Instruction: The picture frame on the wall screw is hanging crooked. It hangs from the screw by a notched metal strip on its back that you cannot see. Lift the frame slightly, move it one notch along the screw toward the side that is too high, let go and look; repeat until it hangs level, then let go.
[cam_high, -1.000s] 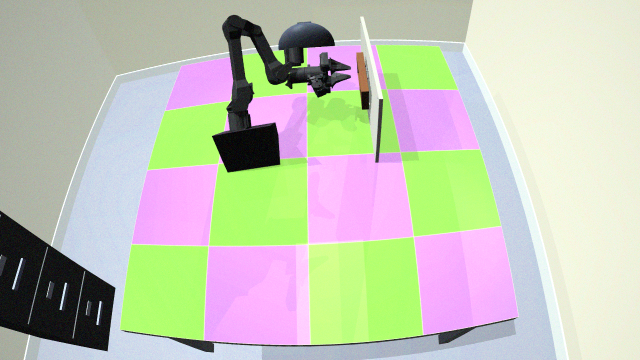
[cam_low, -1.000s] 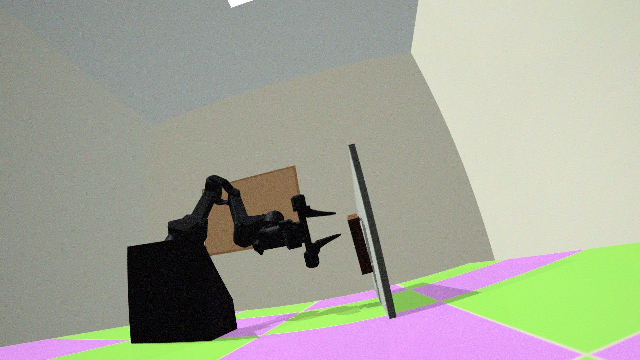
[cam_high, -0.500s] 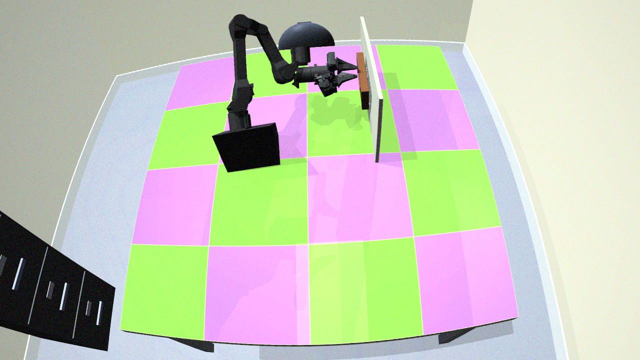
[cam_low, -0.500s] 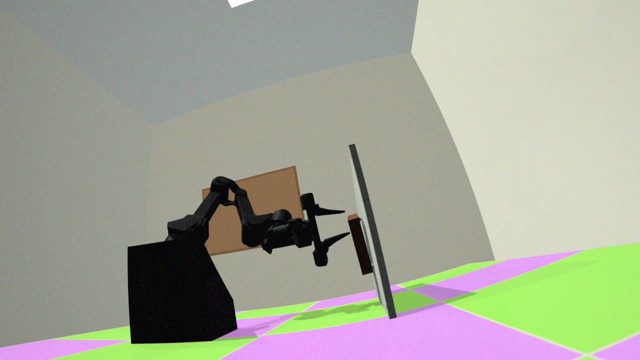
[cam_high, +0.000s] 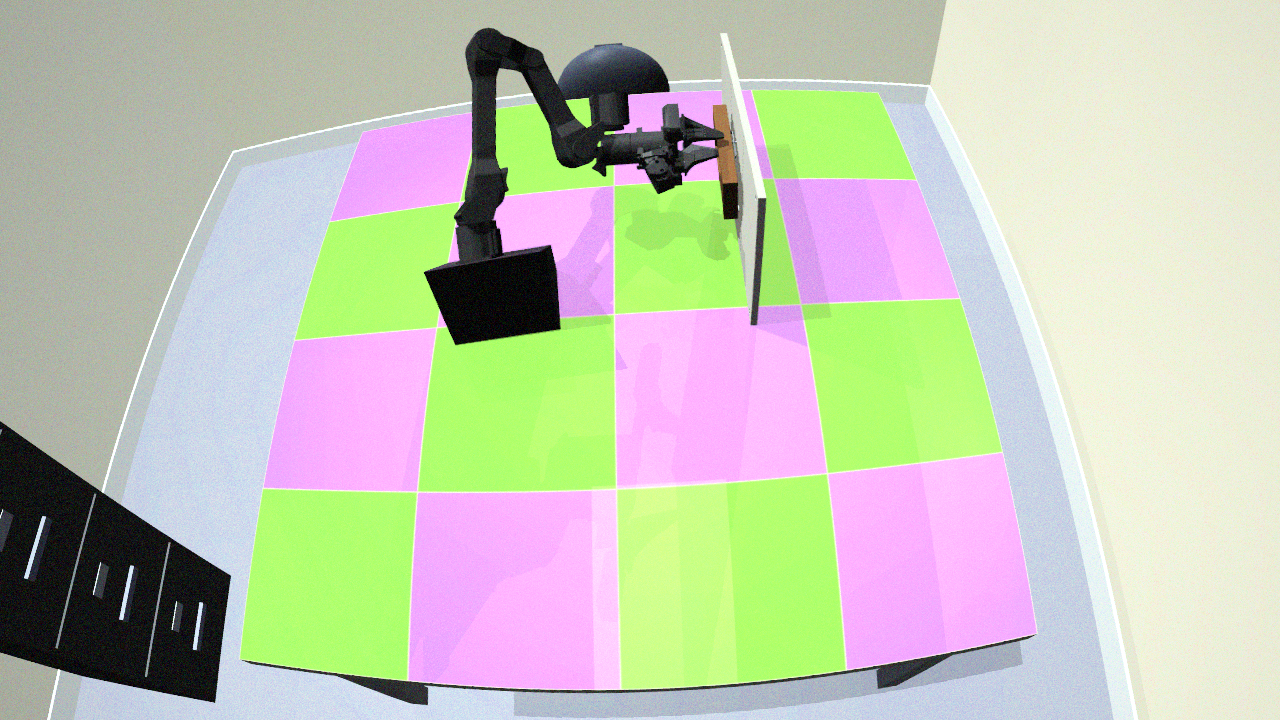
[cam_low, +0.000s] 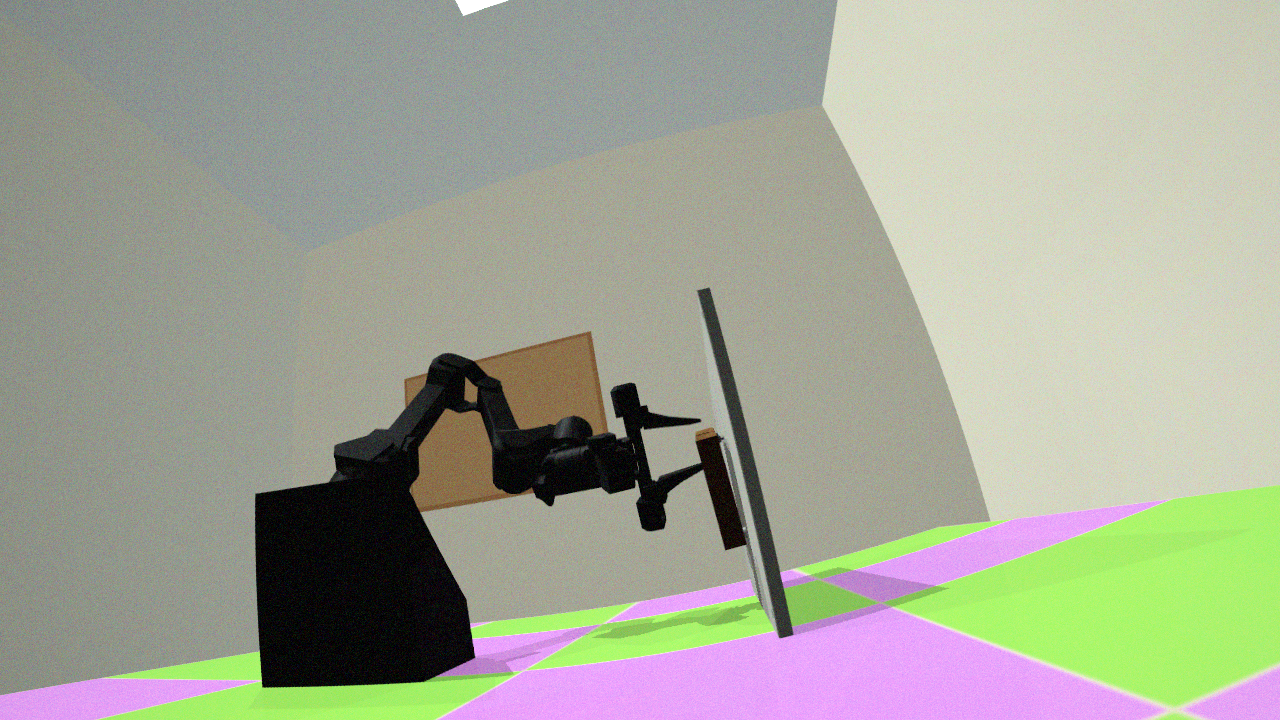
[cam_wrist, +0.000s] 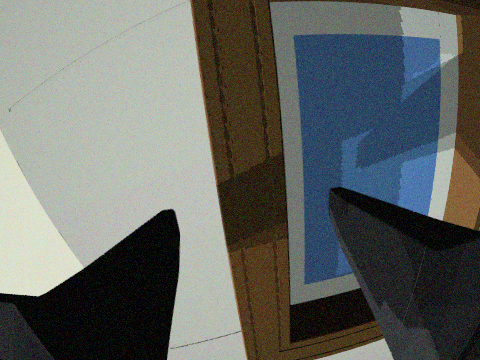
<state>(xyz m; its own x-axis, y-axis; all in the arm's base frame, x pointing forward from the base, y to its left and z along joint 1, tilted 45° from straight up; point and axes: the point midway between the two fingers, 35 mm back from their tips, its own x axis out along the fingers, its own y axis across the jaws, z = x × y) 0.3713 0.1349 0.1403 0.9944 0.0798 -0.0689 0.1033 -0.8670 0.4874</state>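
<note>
My gripper tip is 50 mm above the picture frame, 10 mm to the right of it and 10 mm short of it. Also, from my gripper tip: wall panel (60 mm below, 20 mm ahead, 10 mm to the left).
</note>
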